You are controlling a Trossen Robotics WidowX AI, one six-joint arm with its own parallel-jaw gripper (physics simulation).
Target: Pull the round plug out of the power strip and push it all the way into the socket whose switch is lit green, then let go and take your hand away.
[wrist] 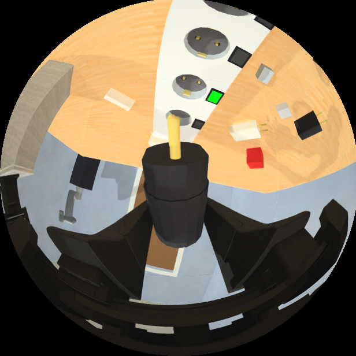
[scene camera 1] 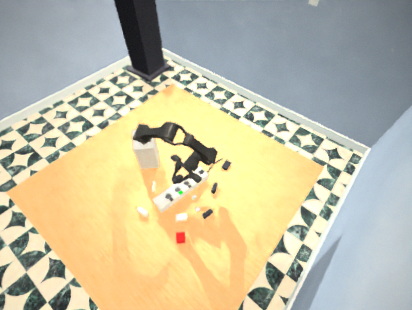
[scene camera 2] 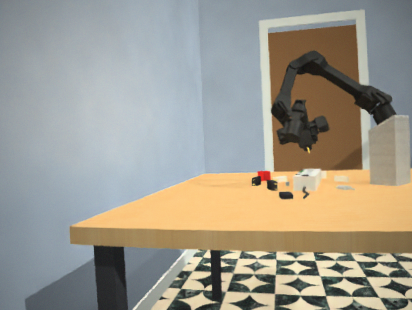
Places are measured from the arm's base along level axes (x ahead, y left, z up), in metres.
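Pixels of known places: gripper, fingertip midpoint: point(scene camera 1: 175, 181); arm's base, link origin: point(scene camera 1: 143, 137) point(scene camera 2: 388, 122).
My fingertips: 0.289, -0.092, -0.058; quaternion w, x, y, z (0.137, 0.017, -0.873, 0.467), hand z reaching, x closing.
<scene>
Ahead of a thing's pixels: the offset from my fingertips to its top centre, as dx, dy, dz. "spot": to the spot under its first point.
My gripper point(scene camera 1: 187, 175) point(scene camera 2: 306, 139) point(wrist: 176, 203) is shut on the round black plug point(wrist: 175, 192), whose yellow pins stick out away from the fingers. The yellow pin tip @(spot: -0.006, +0.043, -0.034) point(scene camera 2: 308, 150) also shows above the strip in scene camera 2. The white power strip point(scene camera 1: 165, 201) point(scene camera 2: 306, 181) point(wrist: 170, 60) lies on the table below, apart from the plug. Its green-lit switch @(spot: +0.017, +0.007, -0.115) point(scene camera 1: 180, 192) point(wrist: 215, 96) is beside a round grey socket point(wrist: 189, 86) that is empty. In the wrist view the pin overlaps the neighbouring end socket point(wrist: 181, 117), partly hiding it.
A red block @(+0.160, -0.174, -0.127) point(scene camera 1: 180, 237) point(scene camera 2: 264, 175) point(wrist: 255, 158), a white plug @(+0.102, -0.083, -0.145) point(scene camera 1: 181, 217) point(wrist: 245, 130) and a black plug @(+0.200, +0.014, -0.134) point(scene camera 1: 207, 214) point(wrist: 308, 125) lie beside the strip. More black pieces @(+0.141, +0.162, -0.134) point(scene camera 1: 214, 188) @(+0.113, +0.331, -0.152) point(scene camera 1: 226, 165) lie nearby. The arm's grey pedestal point(scene camera 1: 146, 154) point(scene camera 2: 389, 152) stands on the other side.
</scene>
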